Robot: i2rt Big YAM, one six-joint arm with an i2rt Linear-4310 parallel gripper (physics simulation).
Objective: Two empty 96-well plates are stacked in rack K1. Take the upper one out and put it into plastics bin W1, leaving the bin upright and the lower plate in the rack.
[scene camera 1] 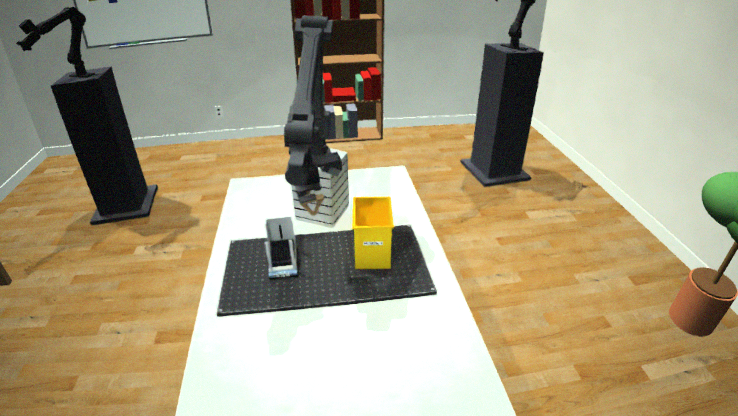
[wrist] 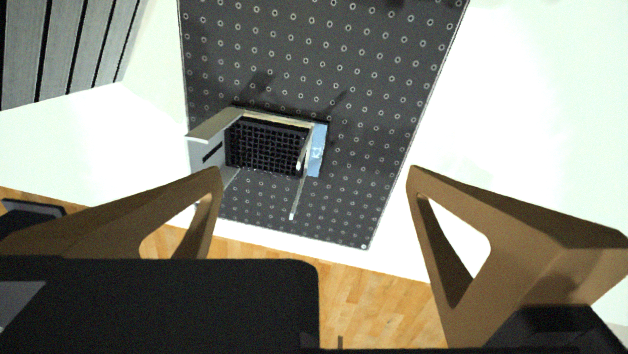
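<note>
Rack K1 [scene camera 1: 272, 228] [wrist: 320, 137] stands on the left part of the black board, with a tall grey back panel, thin uprights and a blue front strip. A black 96-well plate [scene camera 1: 281, 254] [wrist: 265, 147] lies flat inside it; the lower plate cannot be told apart beneath it. Plastics bin W1 [scene camera 1: 372, 250], yellow and open-topped, stands upright on the board to the right of the rack; it does not show in the wrist view. My gripper [scene camera 1: 313, 206] [wrist: 314, 176] is open and empty, in the air above rack height, right of and behind the rack in the scene view.
The black perforated board [scene camera 1: 320, 294] [wrist: 350, 90] lies on the white table [scene camera 1: 330, 361] [wrist: 525, 100]. A white block with dark stripes [scene camera 1: 335, 191] [wrist: 60, 50] stands behind the board, near my arm. The bin's tall walls rise to the right of the gripper in the scene view.
</note>
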